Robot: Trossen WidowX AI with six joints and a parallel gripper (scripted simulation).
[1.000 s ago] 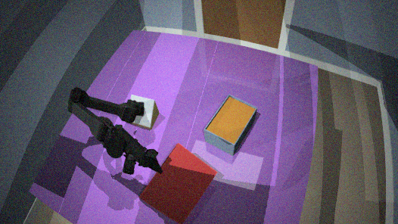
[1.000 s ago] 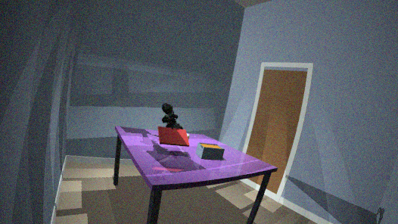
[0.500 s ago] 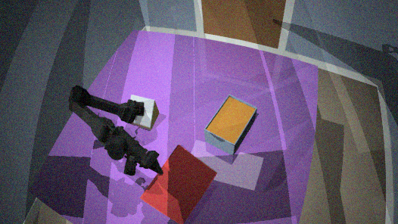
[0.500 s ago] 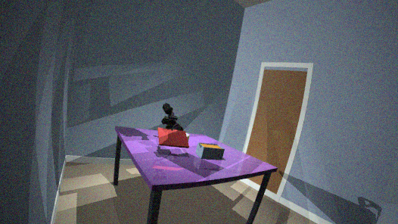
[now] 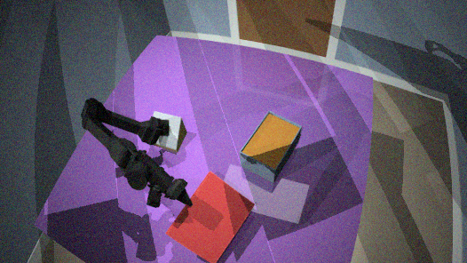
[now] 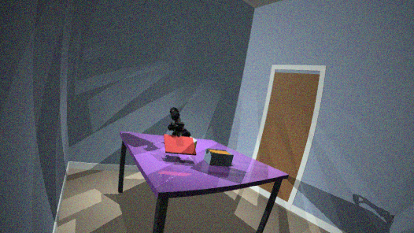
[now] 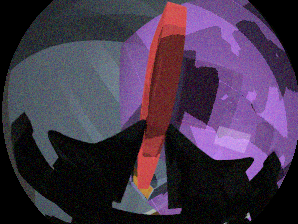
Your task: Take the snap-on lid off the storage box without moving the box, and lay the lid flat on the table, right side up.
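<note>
The red lid is 70 mm ahead of my gripper tip, 20 mm to the right of it and 40 mm below it. Round my gripper tip: storage box: 210 mm ahead, 310 mm to the left, 110 mm below.
</note>
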